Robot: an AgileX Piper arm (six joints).
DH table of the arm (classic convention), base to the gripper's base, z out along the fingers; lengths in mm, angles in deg. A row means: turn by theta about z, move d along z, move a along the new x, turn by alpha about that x. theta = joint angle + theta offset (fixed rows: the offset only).
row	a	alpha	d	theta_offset
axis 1	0	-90	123	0
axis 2	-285.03	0	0	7.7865
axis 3	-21.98	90	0	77.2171
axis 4	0	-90	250.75	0
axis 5	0	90	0	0
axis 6	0	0	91	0
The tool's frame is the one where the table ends.
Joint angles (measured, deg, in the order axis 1, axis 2, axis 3, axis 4, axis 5, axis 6), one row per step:
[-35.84 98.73 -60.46 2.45 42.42 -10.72]
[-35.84 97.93 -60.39 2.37 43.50 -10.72]
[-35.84 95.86 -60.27 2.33 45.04 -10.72]
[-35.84 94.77 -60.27 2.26 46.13 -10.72]
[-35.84 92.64 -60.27 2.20 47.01 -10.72]
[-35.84 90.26 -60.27 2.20 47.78 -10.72]
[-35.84 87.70 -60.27 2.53 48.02 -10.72]
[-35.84 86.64 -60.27 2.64 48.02 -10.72]
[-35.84 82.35 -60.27 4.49 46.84 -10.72]
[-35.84 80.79 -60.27 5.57 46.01 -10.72]
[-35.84 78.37 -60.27 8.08 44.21 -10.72]
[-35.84 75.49 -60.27 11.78 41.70 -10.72]
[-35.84 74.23 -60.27 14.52 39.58 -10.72]
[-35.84 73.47 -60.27 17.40 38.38 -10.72]
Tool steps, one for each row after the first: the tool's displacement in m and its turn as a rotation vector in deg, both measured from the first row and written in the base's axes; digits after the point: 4 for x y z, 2 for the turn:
[-0.0023 0.0016 0.0038 0.17 0.31 0.08]
[-0.0068 0.0049 0.0142 -0.07 -0.02 0.16]
[-0.0094 0.0068 0.0198 -0.10 0.00 0.23]
[-0.0133 0.0095 0.0310 -0.87 -0.99 0.29]
[-0.0177 0.0128 0.0434 -1.80 -2.30 0.31]
[-0.0220 0.0163 0.0567 -2.92 -4.36 0.18]
[-0.0238 0.0178 0.0622 -3.46 -5.28 0.13]
[-0.0296 0.0246 0.0849 -5.30 -10.70 -0.63]
[-0.0314 0.0273 0.0934 -5.90 -13.21 -1.06]
[-0.0335 0.0320 0.1070 -6.49 -17.97 -2.07]
[-0.0361 0.0381 0.1239 -6.84 -24.31 -3.57]
[-0.0361 0.0408 0.1326 -6.74 -28.48 -4.78]
[-0.0357 0.0434 0.1382 -5.69 -31.56 -6.01]

